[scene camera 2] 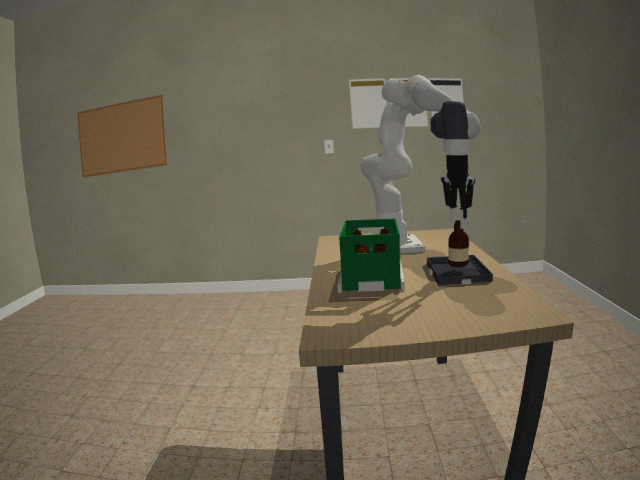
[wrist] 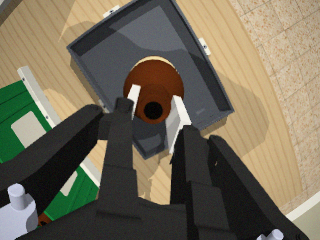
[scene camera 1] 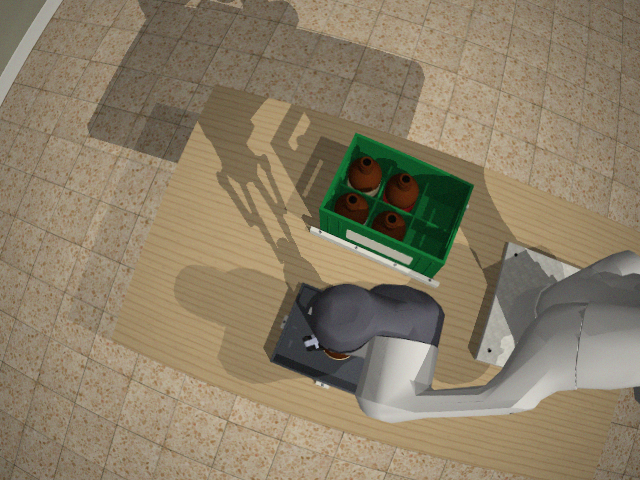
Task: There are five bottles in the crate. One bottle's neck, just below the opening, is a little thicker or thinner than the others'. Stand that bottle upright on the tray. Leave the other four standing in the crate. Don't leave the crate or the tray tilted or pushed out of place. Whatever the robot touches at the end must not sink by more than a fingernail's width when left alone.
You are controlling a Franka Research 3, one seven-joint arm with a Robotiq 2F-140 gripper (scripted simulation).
Labels:
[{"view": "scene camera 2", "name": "gripper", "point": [458,227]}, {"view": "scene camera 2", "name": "bottle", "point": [458,244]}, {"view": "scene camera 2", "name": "green crate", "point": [382,266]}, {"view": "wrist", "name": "gripper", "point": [153,103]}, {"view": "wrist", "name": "bottle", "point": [159,80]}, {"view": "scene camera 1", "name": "green crate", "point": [444,196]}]

